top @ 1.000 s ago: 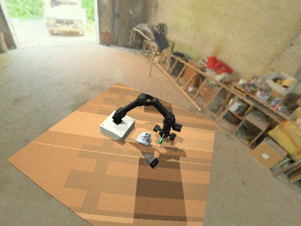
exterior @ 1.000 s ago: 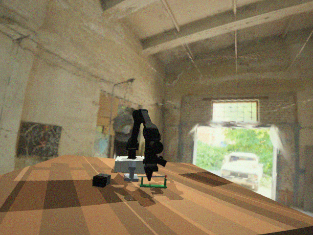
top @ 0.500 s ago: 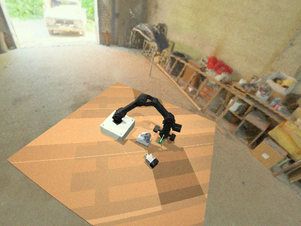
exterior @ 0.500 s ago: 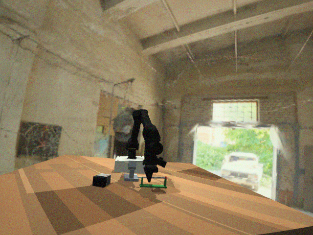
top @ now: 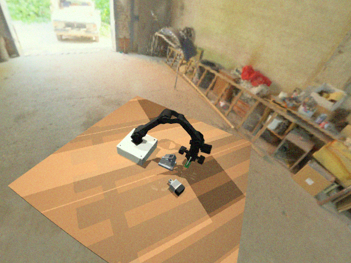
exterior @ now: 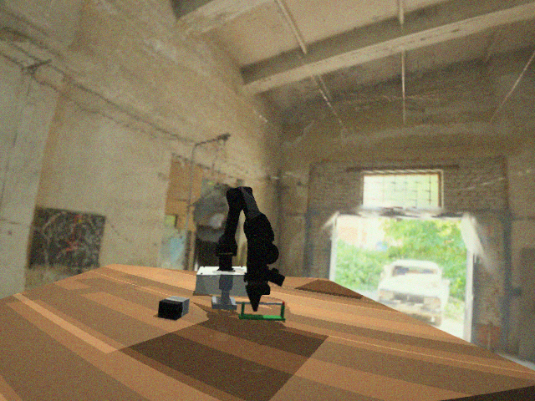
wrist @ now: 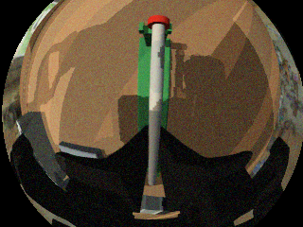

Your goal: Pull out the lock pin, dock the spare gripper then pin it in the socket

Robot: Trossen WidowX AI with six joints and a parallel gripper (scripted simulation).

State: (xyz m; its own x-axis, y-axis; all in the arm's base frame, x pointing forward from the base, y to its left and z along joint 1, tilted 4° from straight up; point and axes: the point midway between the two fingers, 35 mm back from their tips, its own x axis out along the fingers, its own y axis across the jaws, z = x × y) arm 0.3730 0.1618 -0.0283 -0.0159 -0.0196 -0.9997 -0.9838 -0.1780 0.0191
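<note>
The green cradle is 20 mm to the left of my gripper tip. The rest, counted from my gripper tip: spare gripper: 40 mm ahead, 230 mm to the right; socket: 100 mm behind, 110 mm to the right, 30 mm above.
</note>
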